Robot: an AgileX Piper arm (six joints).
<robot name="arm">
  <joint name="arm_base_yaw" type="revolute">
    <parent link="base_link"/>
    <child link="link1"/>
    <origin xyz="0 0 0.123" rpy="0 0 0"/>
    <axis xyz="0 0 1"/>
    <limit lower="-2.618" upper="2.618"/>
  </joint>
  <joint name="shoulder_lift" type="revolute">
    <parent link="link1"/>
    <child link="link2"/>
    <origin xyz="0 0 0" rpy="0 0 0"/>
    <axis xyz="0 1 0"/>
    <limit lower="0" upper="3.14"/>
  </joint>
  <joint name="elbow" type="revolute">
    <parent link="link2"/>
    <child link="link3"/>
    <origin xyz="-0.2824 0 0.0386" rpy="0 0 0"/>
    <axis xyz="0 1 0"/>
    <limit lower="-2.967" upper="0"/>
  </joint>
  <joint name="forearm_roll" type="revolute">
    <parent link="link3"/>
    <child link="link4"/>
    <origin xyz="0.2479 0 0.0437" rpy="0 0 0"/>
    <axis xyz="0.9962 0 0.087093"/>
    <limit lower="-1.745" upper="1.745"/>
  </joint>
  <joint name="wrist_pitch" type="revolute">
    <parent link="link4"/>
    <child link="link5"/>
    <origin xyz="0 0 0" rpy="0 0 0"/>
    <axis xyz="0 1 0"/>
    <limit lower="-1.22" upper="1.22"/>
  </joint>
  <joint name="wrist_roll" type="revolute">
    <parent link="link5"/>
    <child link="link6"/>
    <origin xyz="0.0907 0 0.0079" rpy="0 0 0"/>
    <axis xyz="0.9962 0 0.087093"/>
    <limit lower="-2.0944" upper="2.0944"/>
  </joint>
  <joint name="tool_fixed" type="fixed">
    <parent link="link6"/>
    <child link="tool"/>
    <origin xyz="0 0 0" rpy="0 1.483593 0"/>
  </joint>
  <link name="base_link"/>
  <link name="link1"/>
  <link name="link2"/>
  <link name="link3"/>
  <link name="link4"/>
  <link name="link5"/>
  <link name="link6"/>
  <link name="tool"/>
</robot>
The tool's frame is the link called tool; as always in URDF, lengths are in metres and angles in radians.
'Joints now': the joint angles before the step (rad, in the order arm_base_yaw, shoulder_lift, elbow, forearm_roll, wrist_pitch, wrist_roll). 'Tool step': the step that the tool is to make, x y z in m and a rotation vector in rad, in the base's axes. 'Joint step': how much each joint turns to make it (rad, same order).
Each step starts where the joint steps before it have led.
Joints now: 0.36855 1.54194 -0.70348 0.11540 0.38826 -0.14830
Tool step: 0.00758 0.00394 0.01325 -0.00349 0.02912 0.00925
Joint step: 0.00001 0.00168 -0.07205 -0.00002 0.09948 -0.00065
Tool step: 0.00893 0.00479 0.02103 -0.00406 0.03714 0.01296
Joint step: 0.00000 -0.00070 -0.10226 0.00014 0.14000 -0.00002
